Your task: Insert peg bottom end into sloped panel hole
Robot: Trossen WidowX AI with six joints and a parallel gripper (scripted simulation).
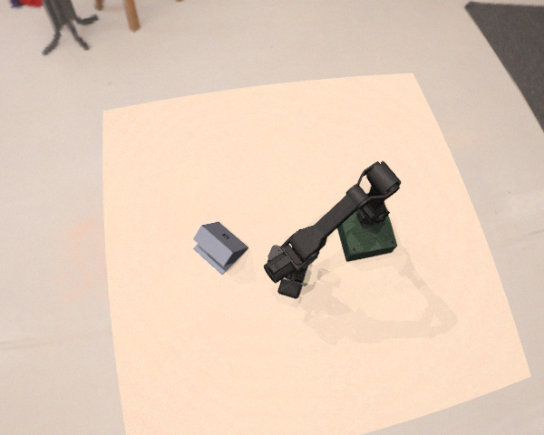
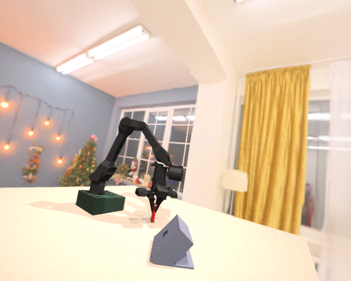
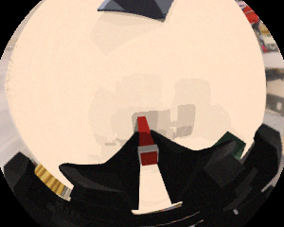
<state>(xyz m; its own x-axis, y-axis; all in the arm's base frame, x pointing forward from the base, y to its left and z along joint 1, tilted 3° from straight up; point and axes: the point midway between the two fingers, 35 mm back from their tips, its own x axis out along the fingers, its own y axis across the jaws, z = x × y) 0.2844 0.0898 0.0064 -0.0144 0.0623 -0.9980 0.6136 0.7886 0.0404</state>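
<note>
Now: gripper tip 18 cm short of the grey-blue sloped panel and 17 cm to the left of it. The rest, counted from my gripper tip: thin red peg (2 cm above).
</note>
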